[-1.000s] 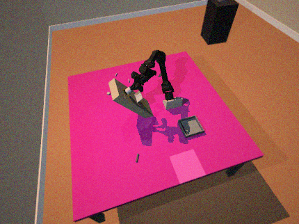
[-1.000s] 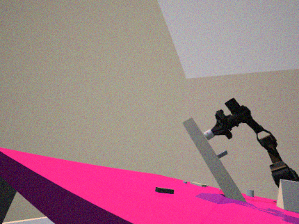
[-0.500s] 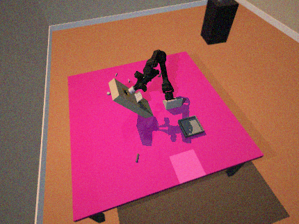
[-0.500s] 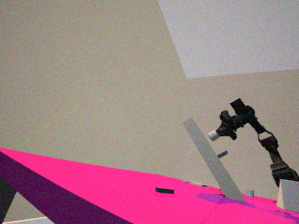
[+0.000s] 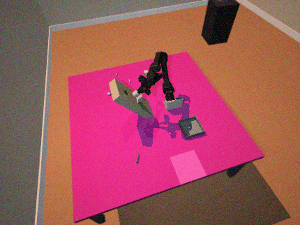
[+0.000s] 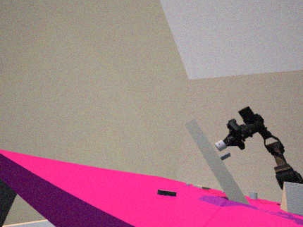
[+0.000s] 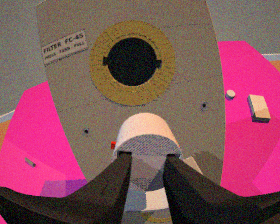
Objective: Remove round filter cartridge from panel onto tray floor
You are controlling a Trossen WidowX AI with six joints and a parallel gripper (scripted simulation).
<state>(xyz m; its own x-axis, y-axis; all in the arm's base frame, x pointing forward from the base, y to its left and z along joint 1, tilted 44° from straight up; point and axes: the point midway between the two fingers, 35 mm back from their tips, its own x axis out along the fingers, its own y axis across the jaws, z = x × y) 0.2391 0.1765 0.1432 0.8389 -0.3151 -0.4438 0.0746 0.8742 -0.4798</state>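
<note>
The grey round filter cartridge is 10 mm below my gripper tip and 10 mm ahead of it. From my gripper tip the other things lie so: small dark stick: 410 mm to the left, 230 mm below, 80 mm ahead; then dark tray: 370 mm behind, 250 mm to the left, 230 mm below; then tan service panel: 60 mm below, 50 mm ahead.
</note>
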